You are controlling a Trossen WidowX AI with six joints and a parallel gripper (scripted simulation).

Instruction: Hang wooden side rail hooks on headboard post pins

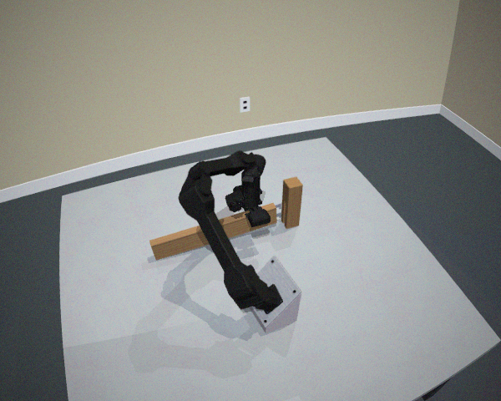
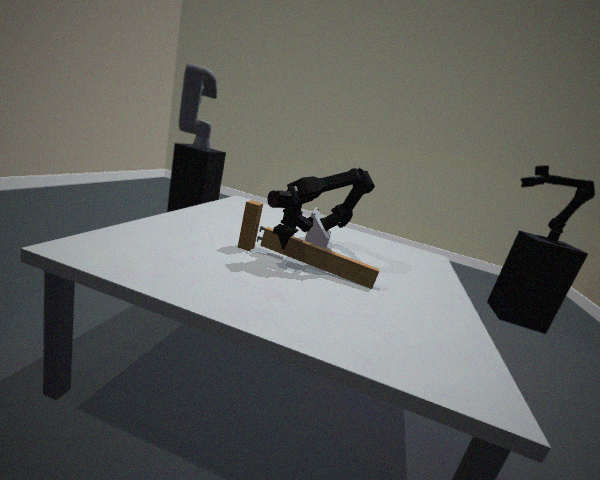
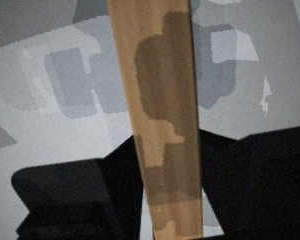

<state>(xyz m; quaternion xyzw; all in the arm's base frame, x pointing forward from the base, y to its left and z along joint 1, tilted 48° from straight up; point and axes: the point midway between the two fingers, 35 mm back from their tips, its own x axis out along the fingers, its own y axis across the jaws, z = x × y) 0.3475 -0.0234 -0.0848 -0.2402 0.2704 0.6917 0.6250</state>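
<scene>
My gripper tip is now 14 cm to the left of the wooden headboard post and 4 cm below it.
</scene>
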